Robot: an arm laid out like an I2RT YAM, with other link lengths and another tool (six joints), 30 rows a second.
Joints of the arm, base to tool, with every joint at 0 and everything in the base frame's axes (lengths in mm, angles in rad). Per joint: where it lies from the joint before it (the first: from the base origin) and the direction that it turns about. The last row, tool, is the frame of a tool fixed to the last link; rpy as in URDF.
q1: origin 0 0 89.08 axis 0 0 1
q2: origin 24.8 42.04 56.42 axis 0 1 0
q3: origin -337.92 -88.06 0 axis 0 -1 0
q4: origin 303.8 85.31 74.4 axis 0 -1 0
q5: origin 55.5 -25.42 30.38 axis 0 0 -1
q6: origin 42.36 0 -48.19 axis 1 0 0
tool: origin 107 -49 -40 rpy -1.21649 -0.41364 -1.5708
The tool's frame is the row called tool.
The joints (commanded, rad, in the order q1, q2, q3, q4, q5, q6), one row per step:
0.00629, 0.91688, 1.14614, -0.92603, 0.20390, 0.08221
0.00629, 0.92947, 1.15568, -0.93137, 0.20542, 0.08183
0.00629, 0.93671, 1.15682, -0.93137, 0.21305, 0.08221
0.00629, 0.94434, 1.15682, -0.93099, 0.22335, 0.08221
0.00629, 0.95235, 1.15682, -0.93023, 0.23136, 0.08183
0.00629, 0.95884, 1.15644, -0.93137, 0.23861, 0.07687
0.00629, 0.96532, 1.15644, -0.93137, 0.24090, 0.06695
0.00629, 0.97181, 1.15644, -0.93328, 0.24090, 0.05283
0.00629, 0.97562, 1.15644, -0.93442, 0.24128, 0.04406
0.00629, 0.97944, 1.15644, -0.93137, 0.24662, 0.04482
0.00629, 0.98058, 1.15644, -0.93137, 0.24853, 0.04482
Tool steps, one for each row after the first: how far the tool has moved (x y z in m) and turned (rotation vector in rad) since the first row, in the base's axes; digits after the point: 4 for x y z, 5 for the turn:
0.0023, -0.0002, 0.0009, -0.00132, 0.00846, -0.00092
0.0036, -0.0012, 0.0004, -0.00601, 0.01445, -0.00697
0.0049, -0.0026, -0.0005, -0.01278, 0.02166, -0.01478
0.0065, -0.0037, -0.0015, -0.01839, 0.02896, -0.02056
0.0075, -0.0049, -0.0024, -0.02694, 0.03800, -0.02279
0.0092, -0.0056, -0.0031, -0.03586, 0.04662, -0.01806
0.0107, -0.0062, -0.0039, -0.04634, 0.05806, -0.00879
0.0116, -0.0066, -0.0044, -0.05306, 0.06491, -0.00329
0.0127, -0.0073, -0.0046, -0.05604, 0.06559, -0.00777
0.0128, -0.0075, -0.0047, -0.05731, 0.06675, -0.00917

